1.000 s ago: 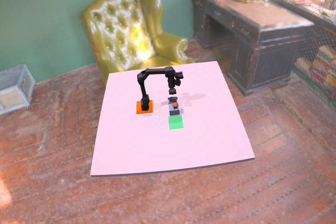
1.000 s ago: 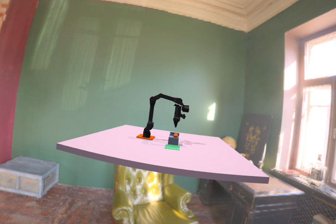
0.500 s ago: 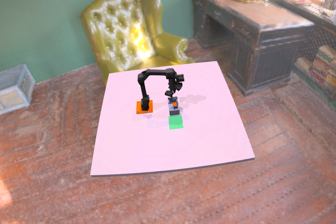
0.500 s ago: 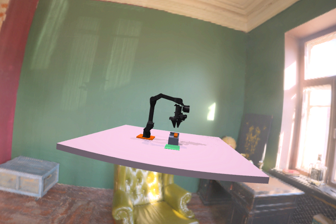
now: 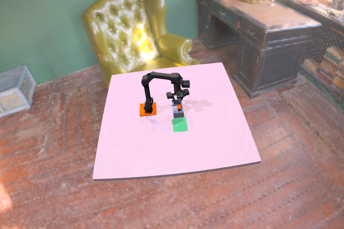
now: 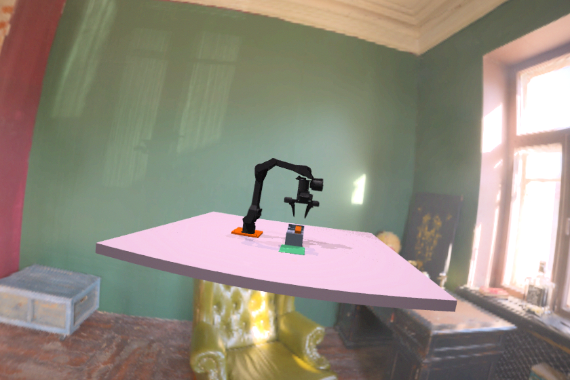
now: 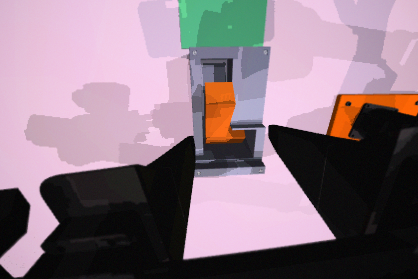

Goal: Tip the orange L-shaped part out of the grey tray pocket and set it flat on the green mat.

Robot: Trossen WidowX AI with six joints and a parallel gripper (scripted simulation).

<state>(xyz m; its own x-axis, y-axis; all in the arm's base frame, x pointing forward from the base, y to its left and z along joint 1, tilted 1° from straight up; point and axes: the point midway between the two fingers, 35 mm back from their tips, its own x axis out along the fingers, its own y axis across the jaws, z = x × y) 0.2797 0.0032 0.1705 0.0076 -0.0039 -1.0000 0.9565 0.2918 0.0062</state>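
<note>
Now: the orange L-shaped part 20 mm behind my gripper tip, 30 mm to the left of it and 100 mm below it. Round my gripper tip: green mat 20 mm ahead, 150 mm to the right, 160 mm below.
</note>
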